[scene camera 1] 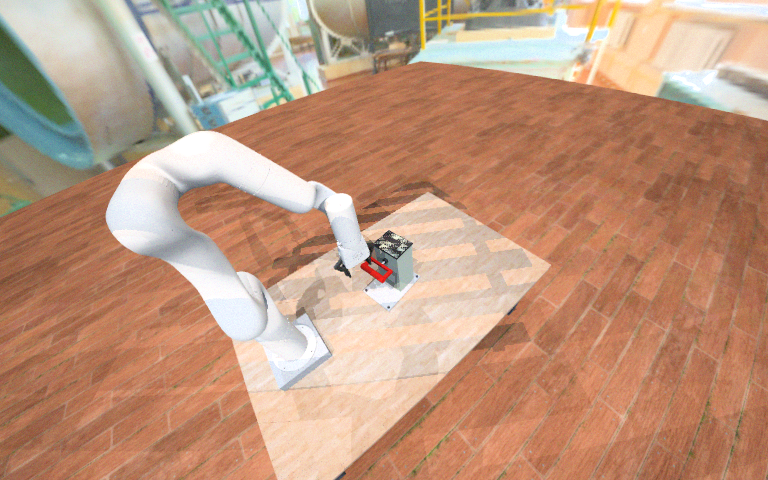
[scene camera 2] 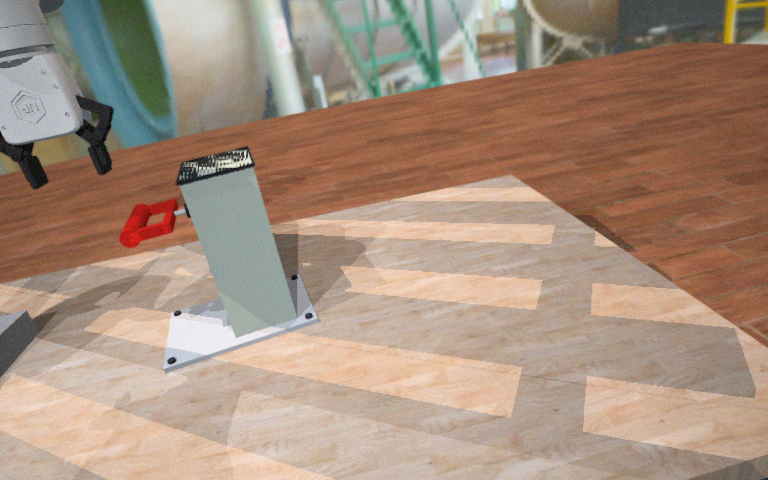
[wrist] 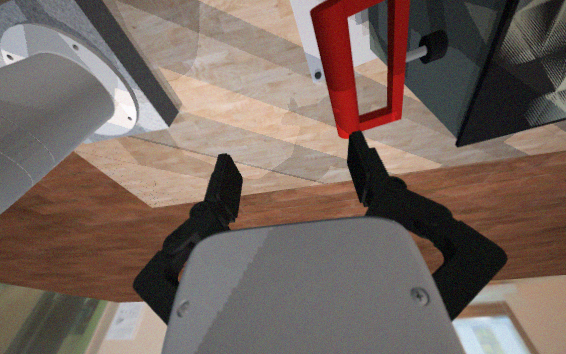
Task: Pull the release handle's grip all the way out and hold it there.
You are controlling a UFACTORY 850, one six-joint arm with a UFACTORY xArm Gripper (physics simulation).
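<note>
The release handle's red grip (scene camera 1: 376, 272) (scene camera 2: 134, 225) (wrist: 336, 65) is a rectangular loop with a thick outer bar. A short pale rod (scene camera 2: 180, 212) (wrist: 416, 54) joins it to a black collar on the grey-green post (scene camera 1: 403, 270) (scene camera 2: 240, 254) (wrist: 435, 95). My gripper (scene camera 1: 359, 268) (scene camera 2: 70, 176) (wrist: 289, 157) is open and empty. In scene camera 2 it hangs above the grip, on the side away from the post. In the wrist view the right fingertip overlaps the near end of the outer bar; whether they touch I cannot tell. The bar is not between the fingers.
The post has a black patterned cap (scene camera 1: 393, 243) (scene camera 2: 216, 164) (wrist: 535, 65) and stands on a bolted white base plate (scene camera 1: 386, 298) (scene camera 2: 195, 339). The plate lies on a wooden board (scene camera 1: 396, 362) (scene camera 2: 441, 322). My arm's square base (scene camera 1: 318, 346) (wrist: 152, 107) stands on the same board.
</note>
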